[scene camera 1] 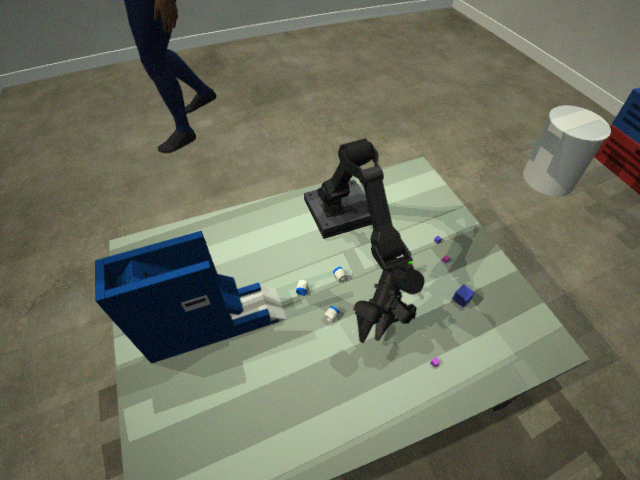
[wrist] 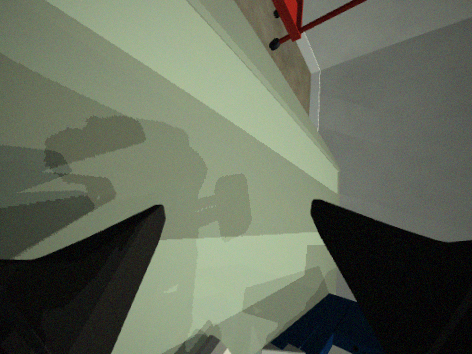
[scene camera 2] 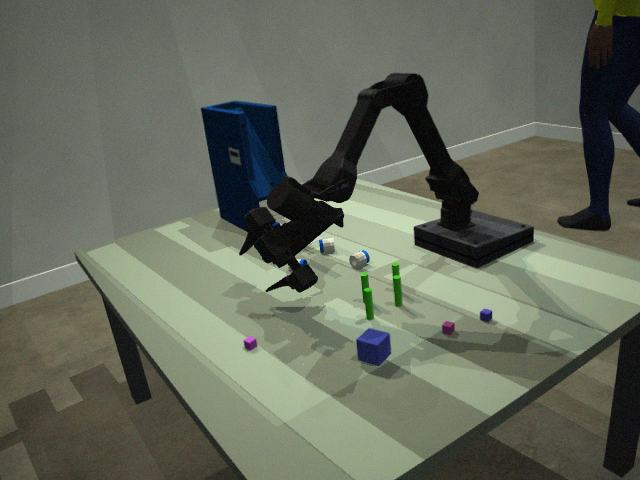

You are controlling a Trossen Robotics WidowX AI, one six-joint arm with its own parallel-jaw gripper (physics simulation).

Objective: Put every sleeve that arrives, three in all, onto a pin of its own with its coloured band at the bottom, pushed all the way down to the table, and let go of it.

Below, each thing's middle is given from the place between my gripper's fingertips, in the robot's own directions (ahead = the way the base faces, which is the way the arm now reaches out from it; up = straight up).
Labels:
The blue cube [scene camera 2: 373,346] is 7 cm behind my hand, 32 cm to the left of it and 4 cm below it. Also, from my hand: blue dispenser box [scene camera 1: 167,298] (19 cm behind, 38 cm to the right, 9 cm above).

